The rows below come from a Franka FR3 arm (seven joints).
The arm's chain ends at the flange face. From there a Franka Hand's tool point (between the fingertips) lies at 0.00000 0.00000 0.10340 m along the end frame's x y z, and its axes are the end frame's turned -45 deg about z.
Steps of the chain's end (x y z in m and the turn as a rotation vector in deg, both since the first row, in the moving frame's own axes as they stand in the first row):
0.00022, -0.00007, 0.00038, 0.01, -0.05, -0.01
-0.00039, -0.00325, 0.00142, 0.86, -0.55, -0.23
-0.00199, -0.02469, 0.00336, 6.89, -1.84, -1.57
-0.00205, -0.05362, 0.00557, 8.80, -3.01, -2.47
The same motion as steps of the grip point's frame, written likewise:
0.00015, 0.00003, 0.00038, 0.04, -0.03, -0.01
0.00241, -0.00437, 0.00140, 1.00, 0.22, -0.23
0.02233, -0.03006, 0.00256, 6.17, 3.57, -1.57
0.04350, -0.05452, 0.00421, 8.35, 4.09, -2.47

